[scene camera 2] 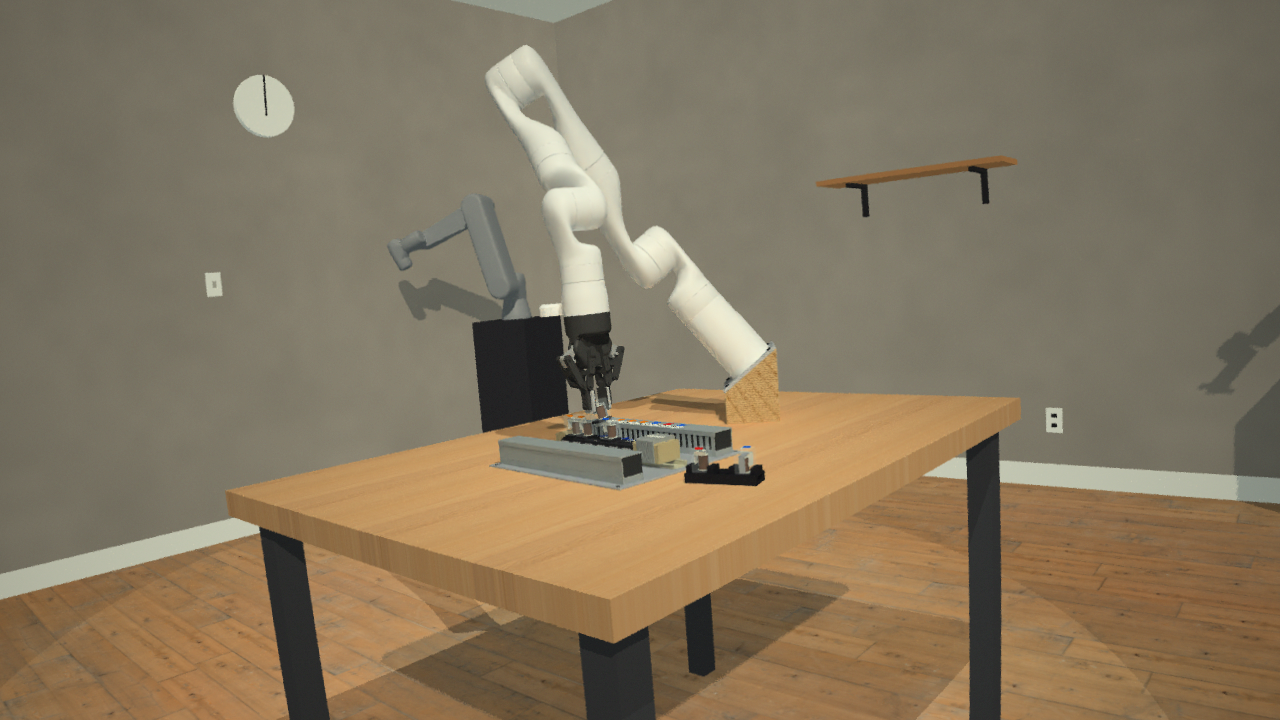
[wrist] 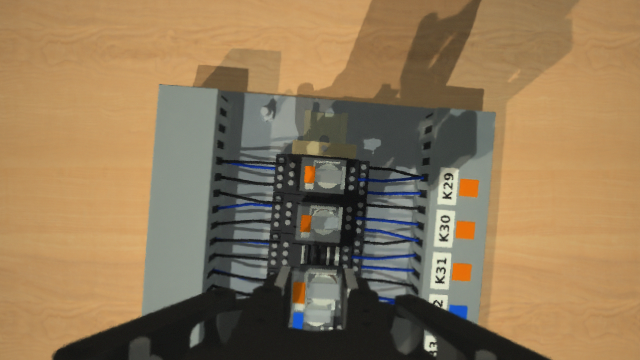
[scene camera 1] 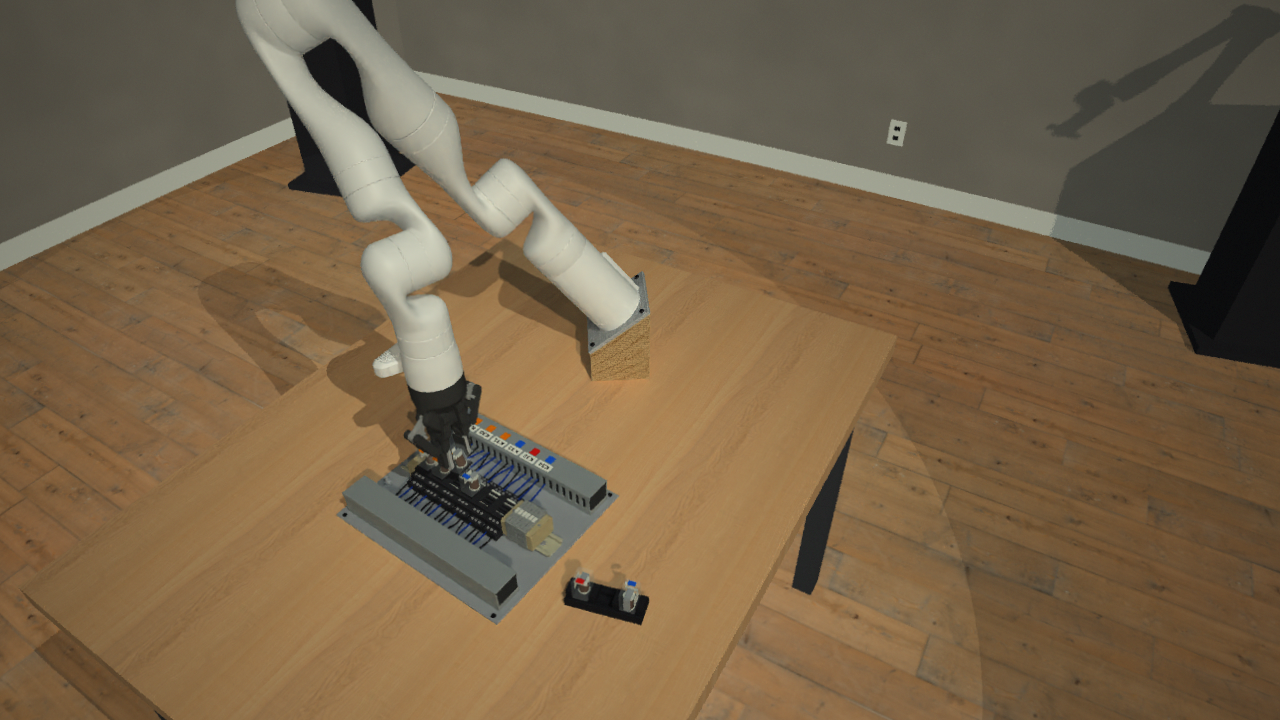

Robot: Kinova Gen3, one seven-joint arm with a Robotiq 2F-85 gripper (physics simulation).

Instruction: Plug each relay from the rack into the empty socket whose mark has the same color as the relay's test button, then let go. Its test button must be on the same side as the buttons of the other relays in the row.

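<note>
My gripper is shut on a clear relay with an orange test button, held above the socket row. The button faces left in the wrist view, like those of the seated orange-button relays at K29 and K30. The empty socket beside the orange K31 mark is just ahead of the held relay in that view. A seated blue-button relay is partly hidden behind the held one. The black rack bears a red-button relay and a blue-button relay.
Grey wire ducts run along both sides of the socket row, with blue and black wires between. A beige terminal block stands at the row's end nearer the rack. More coloured marks line the far duct.
</note>
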